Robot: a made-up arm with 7 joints.
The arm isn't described. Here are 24 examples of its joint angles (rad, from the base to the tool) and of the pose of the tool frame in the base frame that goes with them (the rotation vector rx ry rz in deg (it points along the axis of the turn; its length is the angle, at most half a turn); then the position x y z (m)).
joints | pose
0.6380 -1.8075 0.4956 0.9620 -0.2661 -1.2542 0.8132 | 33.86 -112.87 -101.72 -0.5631 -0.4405 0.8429
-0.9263 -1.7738 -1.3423 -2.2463 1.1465 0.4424 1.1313 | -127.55 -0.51 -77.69 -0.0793 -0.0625 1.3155
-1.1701 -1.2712 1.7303 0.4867 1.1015 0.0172 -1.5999 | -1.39 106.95 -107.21 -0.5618 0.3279 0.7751
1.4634 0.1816 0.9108 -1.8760 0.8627 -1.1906 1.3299 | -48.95 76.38 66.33 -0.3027 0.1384 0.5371
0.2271 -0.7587 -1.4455 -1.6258 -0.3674 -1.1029 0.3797 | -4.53 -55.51 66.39 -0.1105 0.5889 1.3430
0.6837 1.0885 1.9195 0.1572 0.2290 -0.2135 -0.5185 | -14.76 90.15 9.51 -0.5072 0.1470 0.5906
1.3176 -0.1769 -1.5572 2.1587 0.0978 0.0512 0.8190 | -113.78 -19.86 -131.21 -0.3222 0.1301 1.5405
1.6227 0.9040 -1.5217 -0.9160 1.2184 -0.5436 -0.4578 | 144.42 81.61 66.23 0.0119 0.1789 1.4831
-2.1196 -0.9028 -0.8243 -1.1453 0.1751 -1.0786 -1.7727 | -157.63 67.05 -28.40 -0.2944 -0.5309 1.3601
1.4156 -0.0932 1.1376 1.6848 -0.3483 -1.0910 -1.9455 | 14.67 -4.13 -5.41 0.2415 0.4093 0.6939
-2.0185 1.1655 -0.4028 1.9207 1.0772 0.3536 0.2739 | 46.08 92.98 16.12 -0.7007 0.1599 0.4943
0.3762 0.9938 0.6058 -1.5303 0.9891 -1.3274 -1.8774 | 47.04 122.54 -97.98 -0.4040 0.6950 0.6506
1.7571 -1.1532 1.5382 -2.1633 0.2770 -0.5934 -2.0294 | 18.78 89.04 -68.60 -0.4613 0.1070 0.4322
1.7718 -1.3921 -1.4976 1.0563 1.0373 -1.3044 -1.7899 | 95.65 -92.23 -104.99 -0.2517 -0.5665 0.9698
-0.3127 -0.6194 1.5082 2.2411 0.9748 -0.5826 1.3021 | 51.79 75.50 0.01 -0.1407 0.2421 0.6761
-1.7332 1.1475 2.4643 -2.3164 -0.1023 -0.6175 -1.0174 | 2.96 -9.03 -55.53 -0.0990 -0.4414 0.6673
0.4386 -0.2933 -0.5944 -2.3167 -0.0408 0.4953 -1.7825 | 84.72 80.93 115.29 -0.6298 0.1732 1.3405
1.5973 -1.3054 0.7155 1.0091 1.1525 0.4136 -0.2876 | 36.68 10.51 -14.69 0.0542 -0.0610 0.5484
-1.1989 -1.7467 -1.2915 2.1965 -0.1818 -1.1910 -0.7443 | -39.69 -133.95 14.14 -0.2976 0.3521 1.6034
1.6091 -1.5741 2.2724 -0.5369 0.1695 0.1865 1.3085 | -60.17 63.86 6.19 -0.1254 -0.4278 0.6125
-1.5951 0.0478 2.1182 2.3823 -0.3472 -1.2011 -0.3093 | -40.86 61.37 48.61 -0.2800 -0.2258 0.3774
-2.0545 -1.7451 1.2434 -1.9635 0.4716 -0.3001 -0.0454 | -70.23 27.56 18.75 0.0303 -0.0607 0.5981
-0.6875 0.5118 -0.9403 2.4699 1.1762 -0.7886 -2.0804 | 26.94 1.23 2.55 -0.0832 0.5062 0.7250
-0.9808 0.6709 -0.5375 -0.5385 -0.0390 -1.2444 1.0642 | -42.93 29.65 127.10 -0.7543 0.4342 0.5147
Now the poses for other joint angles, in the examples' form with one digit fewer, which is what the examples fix.
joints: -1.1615 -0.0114 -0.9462 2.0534 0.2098 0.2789 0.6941
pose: -10.4 -166.2 -38.4 -0.911 -0.030 1.119
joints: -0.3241 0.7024 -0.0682 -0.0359 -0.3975 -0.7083 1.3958
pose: 16.5 91.1 53.4 -0.494 0.616 0.557
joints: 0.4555 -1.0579 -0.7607 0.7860 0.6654 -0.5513 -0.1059
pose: 109.2 -11.6 96.4 -0.401 0.311 1.412
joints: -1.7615 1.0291 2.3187 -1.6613 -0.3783 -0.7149 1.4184
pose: 168.7 -8.5 34.3 -0.013 -0.197 1.165
